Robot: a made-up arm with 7 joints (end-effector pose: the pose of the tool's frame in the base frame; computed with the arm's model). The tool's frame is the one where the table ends.
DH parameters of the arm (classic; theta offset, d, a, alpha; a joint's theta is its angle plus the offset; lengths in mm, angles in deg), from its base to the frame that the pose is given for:
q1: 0 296 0 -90.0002
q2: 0 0 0 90.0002
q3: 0 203.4 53 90.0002
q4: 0 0 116.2 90.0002
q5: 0 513.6 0 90.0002
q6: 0 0 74.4 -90.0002
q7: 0 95 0 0
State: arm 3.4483 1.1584 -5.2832 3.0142 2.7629 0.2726 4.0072
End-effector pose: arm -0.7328 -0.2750 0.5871 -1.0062 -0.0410 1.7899
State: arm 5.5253 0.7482 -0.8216 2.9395 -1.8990 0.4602 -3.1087
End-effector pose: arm 0.4265 -0.4563 0.8689 -0.4551 -0.3098 2.7427
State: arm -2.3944 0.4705 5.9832 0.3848 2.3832 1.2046 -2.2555
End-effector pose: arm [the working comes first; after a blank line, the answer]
Working (the frame after each row of the table, in the pose's form):
after q1: 0.0000 0.0000 0.2960 -1.5708 0.0000 -2.3944
after q2: 0.0000 0.0000 0.2960 0.0000 0.4705 -2.3944
after q3: -0.1114 -0.0818 0.4543 1.4216 0.4479 -2.7284
after q4: -0.2148 -0.1343 0.4466 3.0069 0.0669 -2.6725
after q5: -0.2156 -0.0574 -0.0612 -1.5190 -0.1411 1.2284
after q6: -0.2069 -0.0221 -0.1262 -3.0363 1.0609 1.3276

-0.2364 -0.0998 -0.1723 -2.2169 -0.6332 -3.0856
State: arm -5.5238 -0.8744 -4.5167 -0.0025 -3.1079 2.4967 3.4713
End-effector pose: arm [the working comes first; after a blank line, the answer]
Working (the frame after each row of the table, in the pose's form):
after q1: 0.0000 0.0000 0.2960 -1.5708 0.0000 0.7594
after q2: 0.0000 0.0000 0.2960 0.0000 -0.8744 0.7594
after q3: -0.1538 -0.0743 0.4186 0.7059 0.1497 2.4567
after q4: -0.2426 -0.0014 0.4010 2.2764 0.1513 2.4547
after q5: 0.0442 0.2690 0.0718 -0.7026 -0.1257 -0.7089
after q6: 0.0244 0.3310 0.0357 -1.0474 0.5070 1.8803

-0.0610 0.3279 0.0772 0.9075 -0.7818 -1.0313
